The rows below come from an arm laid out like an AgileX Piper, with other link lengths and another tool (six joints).
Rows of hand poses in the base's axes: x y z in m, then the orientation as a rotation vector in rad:
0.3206, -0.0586, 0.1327, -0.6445, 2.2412, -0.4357
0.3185, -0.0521, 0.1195, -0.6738, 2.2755, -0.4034
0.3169, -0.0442, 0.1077, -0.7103, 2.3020, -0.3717
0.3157, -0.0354, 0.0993, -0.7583, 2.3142, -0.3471
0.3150, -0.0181, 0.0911, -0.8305, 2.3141, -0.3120
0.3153, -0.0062, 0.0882, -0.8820, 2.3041, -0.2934
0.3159, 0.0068, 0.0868, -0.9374, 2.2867, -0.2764
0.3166, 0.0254, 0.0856, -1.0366, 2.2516, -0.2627
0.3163, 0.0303, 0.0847, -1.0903, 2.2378, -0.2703
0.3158, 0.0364, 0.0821, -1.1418, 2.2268, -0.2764
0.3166, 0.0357, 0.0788, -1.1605, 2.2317, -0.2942
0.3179, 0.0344, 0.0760, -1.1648, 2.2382, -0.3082
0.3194, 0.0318, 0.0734, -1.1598, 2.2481, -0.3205
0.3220, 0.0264, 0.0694, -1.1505, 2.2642, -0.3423
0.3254, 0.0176, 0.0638, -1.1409, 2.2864, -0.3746
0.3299, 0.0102, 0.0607, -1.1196, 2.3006, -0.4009
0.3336, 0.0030, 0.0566, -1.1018, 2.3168, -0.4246
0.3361, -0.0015, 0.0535, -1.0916, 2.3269, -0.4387
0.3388, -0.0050, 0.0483, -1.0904, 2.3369, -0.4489
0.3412, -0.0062, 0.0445, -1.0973, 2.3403, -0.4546
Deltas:
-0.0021, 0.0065, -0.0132, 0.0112, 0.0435, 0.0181
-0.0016, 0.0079, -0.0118, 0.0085, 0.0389, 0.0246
-0.0012, 0.0088, -0.0084, 0.0006, 0.0291, 0.0341
-0.0007, 0.0173, -0.0082, 0.0011, 0.0280, 0.0559
0.0003, 0.0119, -0.0029, -0.0027, 0.0110, 0.0411
0.0006, 0.0130, -0.0014, -0.0043, 0.0064, 0.0455
0.0007, 0.0186, -0.0012, -0.0197, 0.0071, 0.0781
-0.0003, 0.0049, -0.0009, -0.0225, 0.0062, 0.0363
-0.0005, 0.0061, -0.0026, -0.0216, 0.0089, 0.0339
0.0008, -0.0007, -0.0033, -0.0204, 0.0069, 0.0049
0.0013, -0.0013, -0.0028, -0.0126, 0.0036, -0.0034
0.0015, -0.0026, -0.0026, -0.0086, 0.0032, -0.0099
0.0026, -0.0054, -0.0040, -0.0148, 0.0044, -0.0171
0.0034, -0.0088, -0.0056, -0.0232, 0.0073, -0.0221
0.0045, -0.0074, -0.0031, -0.0133, -0.0025, -0.0242
0.0037, -0.0072, -0.0041, -0.0133, 0.0015, -0.0224
0.0025, -0.0045, -0.0031, -0.0082, 0.0016, -0.0132
0.0027, -0.0035, -0.0052, -0.0085, 0.0061, -0.0071
0.0024, -0.0012, -0.0038, -0.0068, 0.0048, 0.0013

